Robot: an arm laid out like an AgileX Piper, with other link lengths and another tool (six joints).
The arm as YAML. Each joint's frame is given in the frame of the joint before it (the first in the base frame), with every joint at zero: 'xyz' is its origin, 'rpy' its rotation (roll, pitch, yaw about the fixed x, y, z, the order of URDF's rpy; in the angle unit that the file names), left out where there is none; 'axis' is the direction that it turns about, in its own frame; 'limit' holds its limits. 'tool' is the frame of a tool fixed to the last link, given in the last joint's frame.
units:
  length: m
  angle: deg
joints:
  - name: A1
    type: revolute
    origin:
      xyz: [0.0, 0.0, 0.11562]
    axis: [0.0, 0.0, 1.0]
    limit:
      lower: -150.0
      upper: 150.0
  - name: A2
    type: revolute
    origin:
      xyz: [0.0, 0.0, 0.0]
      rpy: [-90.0, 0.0, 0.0]
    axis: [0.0, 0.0, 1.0]
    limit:
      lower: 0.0
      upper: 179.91
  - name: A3
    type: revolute
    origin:
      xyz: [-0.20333, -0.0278, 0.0]
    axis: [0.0, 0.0, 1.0]
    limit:
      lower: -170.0
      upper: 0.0
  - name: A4
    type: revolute
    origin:
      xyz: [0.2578, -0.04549, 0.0]
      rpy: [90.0, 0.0, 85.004]
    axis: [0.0, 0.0, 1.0]
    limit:
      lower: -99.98
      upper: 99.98
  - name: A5
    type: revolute
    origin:
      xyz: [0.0, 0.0, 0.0]
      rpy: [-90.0, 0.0, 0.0]
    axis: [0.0, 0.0, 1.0]
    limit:
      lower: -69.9
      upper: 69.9
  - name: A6
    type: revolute
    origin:
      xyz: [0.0, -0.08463, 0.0]
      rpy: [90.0, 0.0, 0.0]
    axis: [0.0, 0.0, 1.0]
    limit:
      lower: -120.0
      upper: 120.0
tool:
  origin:
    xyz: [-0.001, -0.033, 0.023]
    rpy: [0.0, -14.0, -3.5]
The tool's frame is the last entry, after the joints.
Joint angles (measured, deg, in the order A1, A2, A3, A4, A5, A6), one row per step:
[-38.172 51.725 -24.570 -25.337 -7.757 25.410]
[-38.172 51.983 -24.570 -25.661 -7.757 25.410]
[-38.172 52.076 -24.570 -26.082 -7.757 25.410]
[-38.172 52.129 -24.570 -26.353 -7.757 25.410]
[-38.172 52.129 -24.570 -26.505 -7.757 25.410]
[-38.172 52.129 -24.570 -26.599 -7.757 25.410]
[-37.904 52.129 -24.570 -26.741 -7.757 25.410]
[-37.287 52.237 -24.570 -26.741 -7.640 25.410]
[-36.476 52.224 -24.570 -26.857 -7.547 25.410]
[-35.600 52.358 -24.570 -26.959 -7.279 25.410]
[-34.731 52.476 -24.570 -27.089 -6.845 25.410]
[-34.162 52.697 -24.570 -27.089 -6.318 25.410]
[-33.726 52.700 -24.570 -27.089 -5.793 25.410]
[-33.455 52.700 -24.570 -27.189 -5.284 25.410]
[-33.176 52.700 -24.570 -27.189 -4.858 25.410]
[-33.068 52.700 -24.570 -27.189 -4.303 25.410]
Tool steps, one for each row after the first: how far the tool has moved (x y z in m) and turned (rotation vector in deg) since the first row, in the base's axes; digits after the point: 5 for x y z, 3 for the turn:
[0.00035 -0.00017 -0.00100 -0.076 0.388 0.123]
[0.00056 -0.00020 -0.00122 -0.325 0.702 0.283]
[0.00069 -0.00022 -0.00134 -0.489 0.898 0.387]
[0.00074 -0.00021 -0.00128 -0.600 0.985 0.444]
[0.00077 -0.00020 -0.00124 -0.668 1.039 0.480]
[0.00164 0.00067 -0.00118 -0.774 1.118 0.802]
[0.00351 0.00254 -0.00184 -0.664 1.294 1.373]
[0.00588 0.00516 -0.00187 -0.729 1.420 2.190]
[0.00837 0.00788 -0.00284 -0.626 1.798 2.997]
[0.01061 0.01056 -0.00398 -0.494 2.316 3.740]
[0.01192 0.01215 -0.00577 -0.167 2.926 4.097]
[0.01261 0.01345 -0.00659 0.027 3.362 4.319]
[0.01287 0.01421 -0.00732 0.141 3.837 4.418]
[0.01320 0.01502 -0.00797 0.295 4.190 4.523]
[0.01290 0.01521 -0.00881 0.504 4.650 4.403]

